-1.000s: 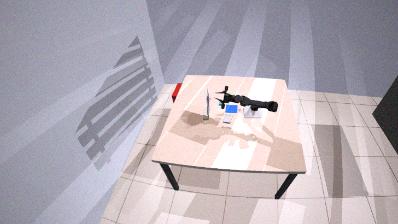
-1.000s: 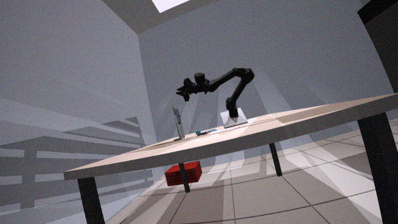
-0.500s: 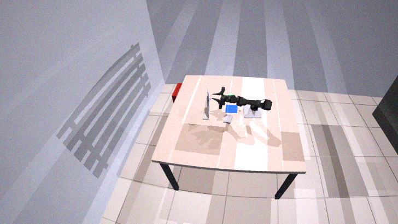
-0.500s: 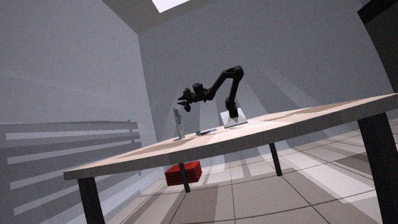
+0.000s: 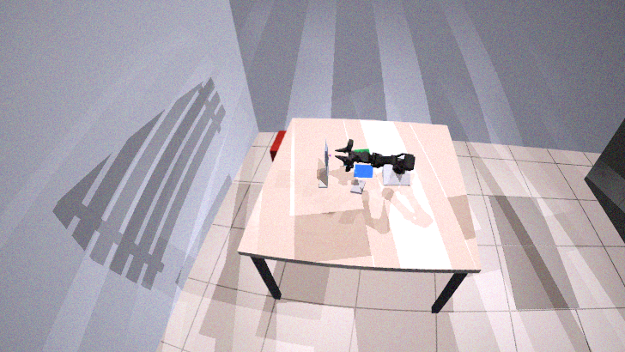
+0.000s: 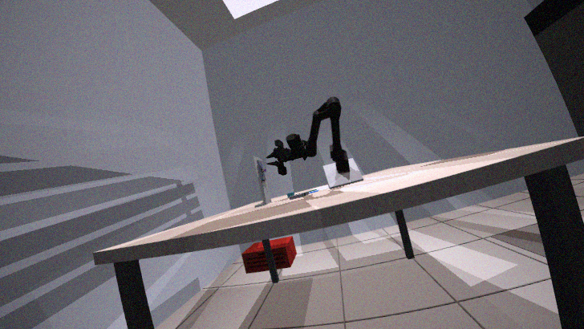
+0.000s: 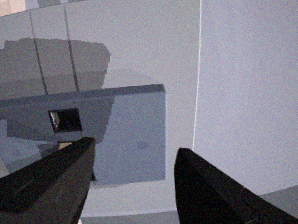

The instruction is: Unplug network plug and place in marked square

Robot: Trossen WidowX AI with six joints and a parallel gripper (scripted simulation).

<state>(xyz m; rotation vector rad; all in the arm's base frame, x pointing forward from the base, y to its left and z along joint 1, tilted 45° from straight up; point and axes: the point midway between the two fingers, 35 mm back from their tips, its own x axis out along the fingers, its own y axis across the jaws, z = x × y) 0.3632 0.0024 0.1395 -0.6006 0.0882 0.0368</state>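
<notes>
My gripper tip is now 110 mm above the upright panel, 70 mm short of it and 20 mm to the left of it.
</notes>
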